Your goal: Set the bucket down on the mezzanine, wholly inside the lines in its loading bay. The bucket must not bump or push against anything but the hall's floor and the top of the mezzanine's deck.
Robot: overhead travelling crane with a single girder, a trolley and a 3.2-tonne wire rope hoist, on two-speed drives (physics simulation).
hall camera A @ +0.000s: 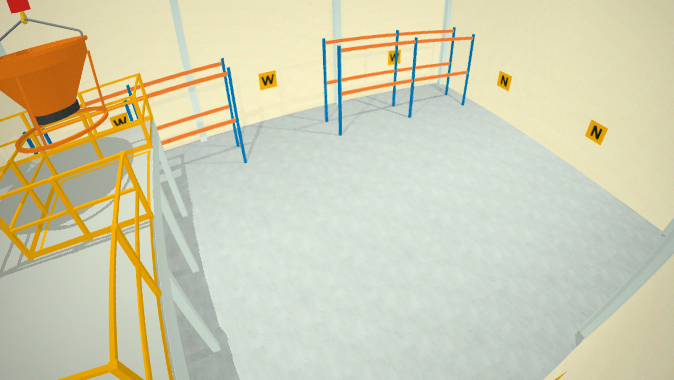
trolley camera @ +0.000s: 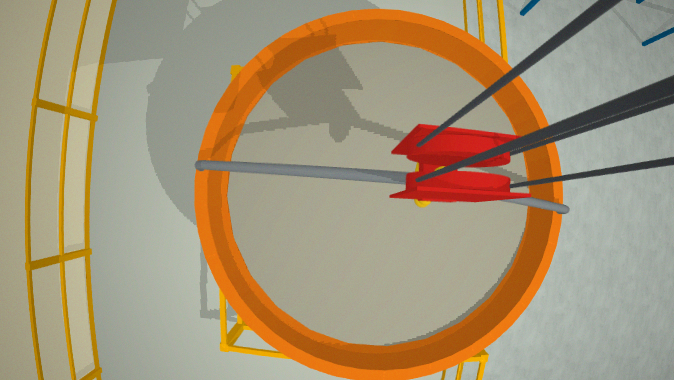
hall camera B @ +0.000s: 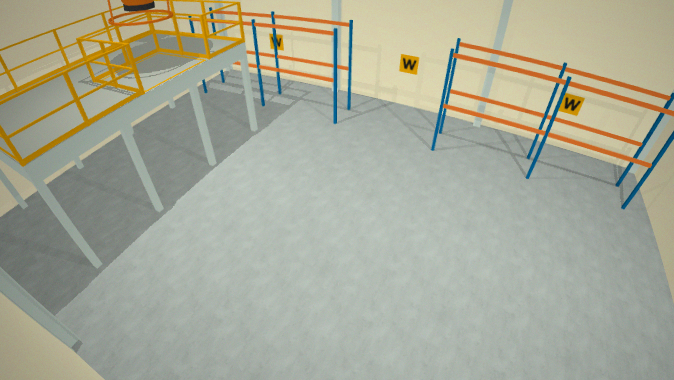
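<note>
The orange bucket [hall camera A: 42, 75] [hall camera B: 141, 18] [trolley camera: 380, 361] hangs upright above the mezzanine [hall camera A: 60, 310] [hall camera B: 35, 120] [trolley camera: 140, 310], its foot ring apart from the deck. My gripper, the yellow hook [hall camera A: 23, 19] [trolley camera: 422, 202] under the red block, is shut on the bucket's grey bail. In hall camera B the foot ring overlaps the far end's railings; its exact height over them is unclear. The bucket's shadow lies on the far part of the deck. Part of the loading bay's yellow line [hall camera B: 172, 76] shows at the deck edge; in the trolley view the bucket covers much of the bay area.
Yellow railings [hall camera A: 115, 300] [hall camera B: 75, 97] [trolley camera: 92, 185] line the deck, with an inner railing [hall camera A: 72, 215] [hall camera B: 111, 65] [trolley camera: 255, 351] beside the bay. Blue and orange racks [hall camera A: 340, 90] [hall camera B: 335, 75] stand along the W wall, one close behind the mezzanine's far end.
</note>
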